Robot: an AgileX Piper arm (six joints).
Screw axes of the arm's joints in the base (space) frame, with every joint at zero. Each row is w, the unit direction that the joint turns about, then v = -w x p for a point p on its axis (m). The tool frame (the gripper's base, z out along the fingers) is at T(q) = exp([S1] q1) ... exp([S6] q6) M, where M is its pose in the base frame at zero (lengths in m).
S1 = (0, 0, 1, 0.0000, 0.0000, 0.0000)
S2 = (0, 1, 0, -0.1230, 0.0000, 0.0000)
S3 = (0, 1, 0, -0.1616, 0.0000, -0.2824)
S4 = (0.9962, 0, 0.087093, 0.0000, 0.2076, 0.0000)
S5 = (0, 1, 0, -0.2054, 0.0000, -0.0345)
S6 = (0.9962, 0, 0.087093, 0.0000, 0.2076, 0.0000)
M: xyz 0.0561 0.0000 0.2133 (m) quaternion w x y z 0.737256 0 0.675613 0
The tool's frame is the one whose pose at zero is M.
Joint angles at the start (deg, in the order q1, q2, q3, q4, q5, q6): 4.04, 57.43, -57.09, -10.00, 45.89, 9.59
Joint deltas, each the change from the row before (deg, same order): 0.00, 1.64, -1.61, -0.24, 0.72, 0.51; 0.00, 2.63, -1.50, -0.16, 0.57, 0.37; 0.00, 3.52, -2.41, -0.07, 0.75, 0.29; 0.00, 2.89, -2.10, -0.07, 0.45, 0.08
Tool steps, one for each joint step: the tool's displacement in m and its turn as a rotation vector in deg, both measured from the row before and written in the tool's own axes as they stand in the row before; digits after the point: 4 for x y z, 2 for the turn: -0.0061, 0.0003, 0.0035, 0.30, 0.71, 0.34; -0.0058, 0.0013, 0.0096, 0.28, 1.66, 0.11; -0.0094, 0.0019, 0.0119, 0.26, 1.83, 0.09; -0.0084, 0.0017, 0.0097, 0.19, 1.21, -0.07
